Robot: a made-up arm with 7 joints.
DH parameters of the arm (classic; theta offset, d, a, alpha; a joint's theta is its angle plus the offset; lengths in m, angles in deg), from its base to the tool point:
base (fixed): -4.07 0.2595 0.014 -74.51
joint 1: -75.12 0.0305 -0.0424 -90
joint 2: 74 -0.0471 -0.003 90
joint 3: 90 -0.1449 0.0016 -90
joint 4: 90 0.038 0.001 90
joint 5: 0 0.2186 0.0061 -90
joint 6: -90 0.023 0.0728 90
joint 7: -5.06 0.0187 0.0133 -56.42
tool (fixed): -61 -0.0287 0 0
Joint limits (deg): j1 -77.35..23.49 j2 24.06..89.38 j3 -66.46..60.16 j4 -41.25..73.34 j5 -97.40..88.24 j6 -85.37..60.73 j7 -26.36..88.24
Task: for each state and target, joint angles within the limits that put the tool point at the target. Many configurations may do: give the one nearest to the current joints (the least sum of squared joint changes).
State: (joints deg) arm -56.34 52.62 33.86 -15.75 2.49 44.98 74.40
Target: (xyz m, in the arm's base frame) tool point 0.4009 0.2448 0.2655
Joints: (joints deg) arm -74.88 29.42 25.65 30.60 -1.88 39.60 73.60
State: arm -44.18 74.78 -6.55 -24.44 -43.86 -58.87 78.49
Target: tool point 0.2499 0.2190 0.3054
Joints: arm -24.72 59.97 3.63 6.84 -54.22 -59.60 81.81
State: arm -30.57 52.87 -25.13 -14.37 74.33 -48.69 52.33
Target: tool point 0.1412 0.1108 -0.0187
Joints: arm -6.30 68.94 -34.42 6.85 80.98 -53.88 49.91
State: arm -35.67 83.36 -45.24 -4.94 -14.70 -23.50 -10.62
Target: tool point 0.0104 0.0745 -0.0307
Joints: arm 6.34 83.63 -66.46 -11.62 -10.60 -25.39 -13.12
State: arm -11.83 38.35 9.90 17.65 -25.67 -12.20 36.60
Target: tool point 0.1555 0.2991 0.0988
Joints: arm 11.69 34.03 23.09 10.66 -25.65 -20.11 34.07
